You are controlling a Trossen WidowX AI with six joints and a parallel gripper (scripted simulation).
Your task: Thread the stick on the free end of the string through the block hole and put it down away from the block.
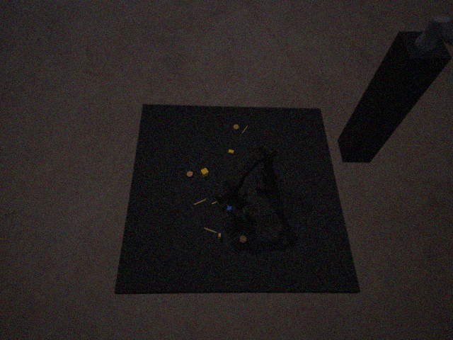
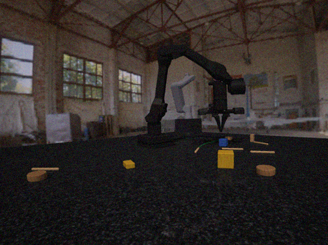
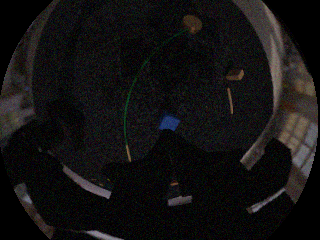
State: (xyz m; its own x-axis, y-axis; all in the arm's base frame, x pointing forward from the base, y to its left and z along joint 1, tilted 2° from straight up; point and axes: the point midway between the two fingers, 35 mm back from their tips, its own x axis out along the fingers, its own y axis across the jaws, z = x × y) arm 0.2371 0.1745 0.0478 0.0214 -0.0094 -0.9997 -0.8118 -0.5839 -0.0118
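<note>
Right now my gripper tip is 40 mm above the blue block and 10 mm short of it. From my gripper tip the other things lie so: round wooden button (190 mm to the left, 70 mm behind, 50 mm below); then yellow cube (250 mm to the right, 160 mm ahead, 40 mm below); then wooden block (180 mm to the left, 70 mm ahead, 40 mm below).
</note>
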